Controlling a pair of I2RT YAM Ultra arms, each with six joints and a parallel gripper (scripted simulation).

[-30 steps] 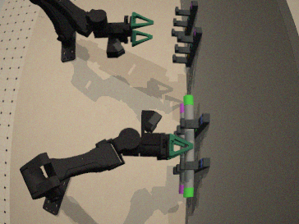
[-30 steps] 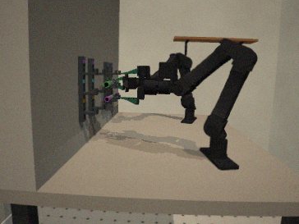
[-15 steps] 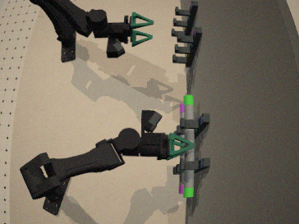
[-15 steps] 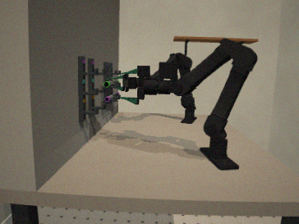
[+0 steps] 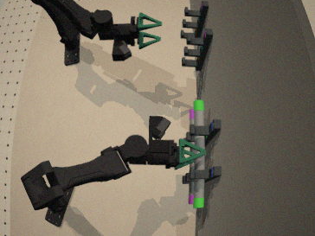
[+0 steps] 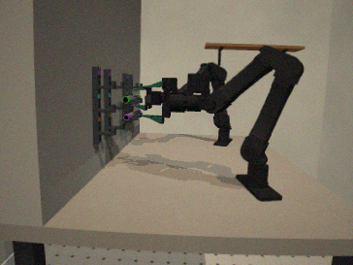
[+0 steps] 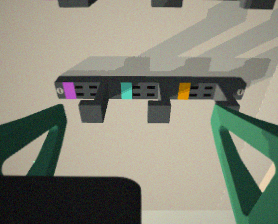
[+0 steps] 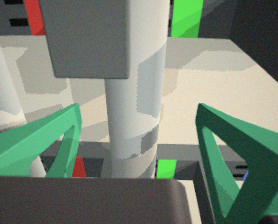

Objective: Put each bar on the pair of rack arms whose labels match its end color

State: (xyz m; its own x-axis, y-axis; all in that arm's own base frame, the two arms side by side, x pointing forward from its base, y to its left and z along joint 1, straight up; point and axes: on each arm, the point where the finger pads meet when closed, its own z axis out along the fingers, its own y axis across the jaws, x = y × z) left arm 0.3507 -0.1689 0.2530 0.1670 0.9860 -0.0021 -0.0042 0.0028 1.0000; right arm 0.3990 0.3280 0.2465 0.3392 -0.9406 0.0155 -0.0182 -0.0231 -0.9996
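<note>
The green-ended bar is right at my right hand. From my right hand the other things lie so: magenta-ended bar 10 mm to the left, 80 mm below; then dark wall 100 mm ahead, 190 mm to the left, 180 mm above.
</note>
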